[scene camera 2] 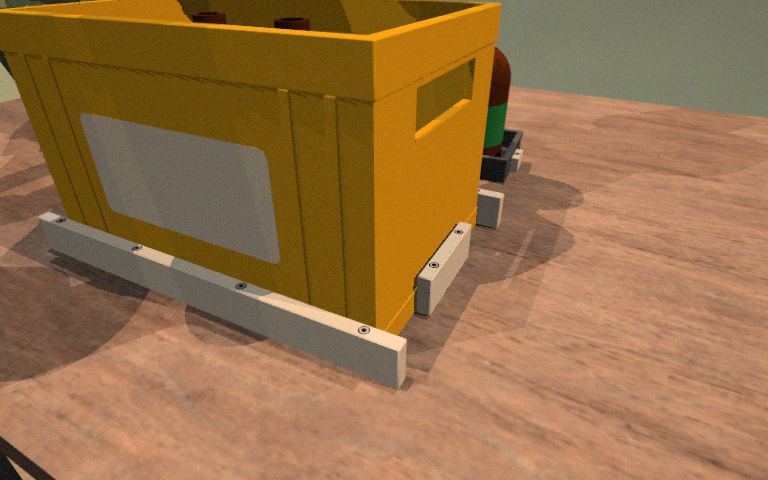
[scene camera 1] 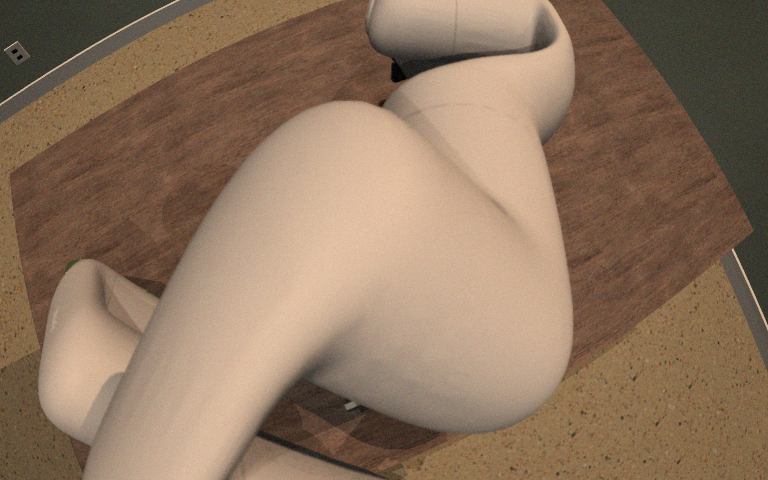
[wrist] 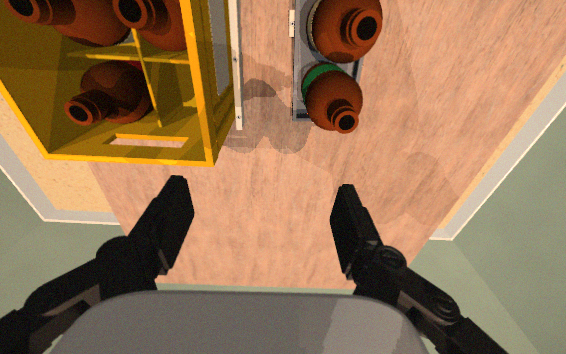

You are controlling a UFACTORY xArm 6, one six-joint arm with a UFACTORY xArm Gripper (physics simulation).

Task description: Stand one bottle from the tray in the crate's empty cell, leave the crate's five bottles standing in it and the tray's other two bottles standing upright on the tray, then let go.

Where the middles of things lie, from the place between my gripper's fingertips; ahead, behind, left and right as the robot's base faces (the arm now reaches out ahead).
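Distances counted from my hand: green-labelled bottle [scene camera 2: 501,73], 20 cm below, 8 cm to the left of and 1 cm ahead of the hand; long pale rail [scene camera 2: 379,355], 27 cm below, 23 cm to the right and 13 cm behind; red-labelled bottle [wrist: 116,91], 20 cm below, 19 cm to the right and 4 cm behind; short strip [scene camera 2: 432,283], 27 cm below, 16 cm to the right and 3 cm ahead.
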